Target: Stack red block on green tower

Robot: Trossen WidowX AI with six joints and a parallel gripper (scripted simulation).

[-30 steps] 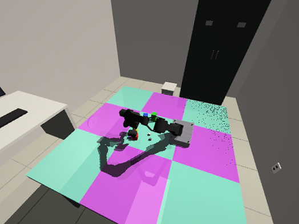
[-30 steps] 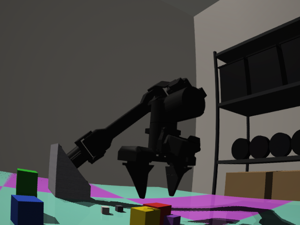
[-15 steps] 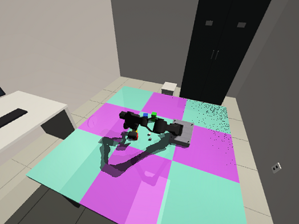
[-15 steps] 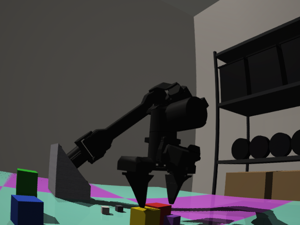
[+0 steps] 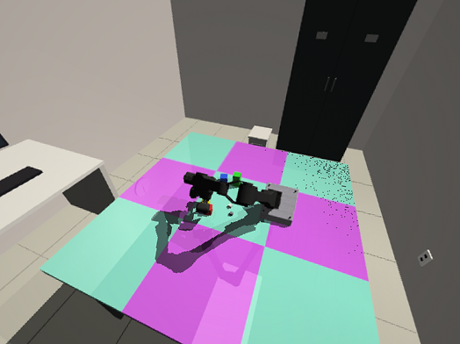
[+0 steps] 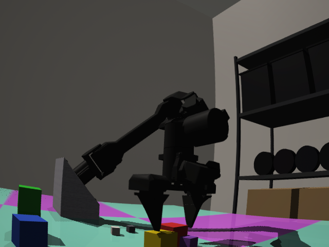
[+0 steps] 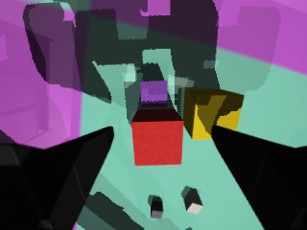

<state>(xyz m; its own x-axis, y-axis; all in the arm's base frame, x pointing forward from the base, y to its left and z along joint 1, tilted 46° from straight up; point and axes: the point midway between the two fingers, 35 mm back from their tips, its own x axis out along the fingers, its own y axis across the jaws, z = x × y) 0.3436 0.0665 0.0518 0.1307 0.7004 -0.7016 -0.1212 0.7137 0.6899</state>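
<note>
Right now the red block is 10 mm behind my gripper tip and 10 mm below it. From my gripper tip the other things lie so: blue block 30 mm behind, 260 mm to the right, 10 mm below; then yellow block 20 mm ahead, 50 mm to the right, 20 mm below; then purple block 30 mm ahead, 10 mm to the left, 20 mm below.
</note>
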